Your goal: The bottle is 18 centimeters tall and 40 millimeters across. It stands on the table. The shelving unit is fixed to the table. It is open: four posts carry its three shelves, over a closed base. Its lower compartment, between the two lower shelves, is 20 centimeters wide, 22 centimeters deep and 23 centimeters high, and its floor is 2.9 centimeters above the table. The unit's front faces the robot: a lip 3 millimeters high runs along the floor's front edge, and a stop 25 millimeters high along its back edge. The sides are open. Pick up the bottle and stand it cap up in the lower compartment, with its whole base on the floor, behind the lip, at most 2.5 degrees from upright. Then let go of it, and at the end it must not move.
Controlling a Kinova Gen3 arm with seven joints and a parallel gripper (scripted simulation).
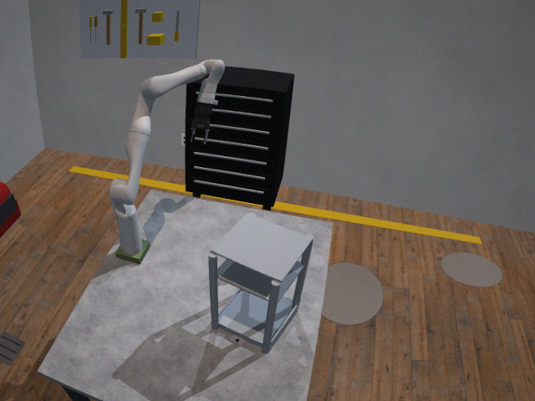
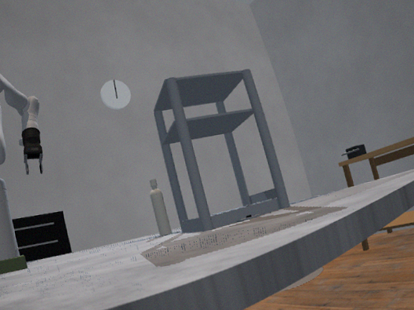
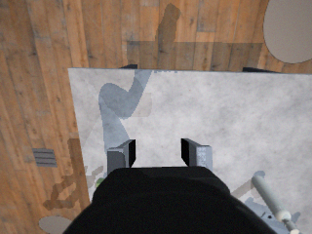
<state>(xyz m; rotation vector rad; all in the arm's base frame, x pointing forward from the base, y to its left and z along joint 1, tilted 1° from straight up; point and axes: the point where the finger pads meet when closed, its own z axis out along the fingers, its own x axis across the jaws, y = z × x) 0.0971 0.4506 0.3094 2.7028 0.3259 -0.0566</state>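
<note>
The bottle lies 400 mm ahead of my hand, 260 mm to the right of it and 230 mm below it. Also, from my hand: grey shelving unit 510 mm ahead, 540 mm to the right, 160 mm below.
</note>
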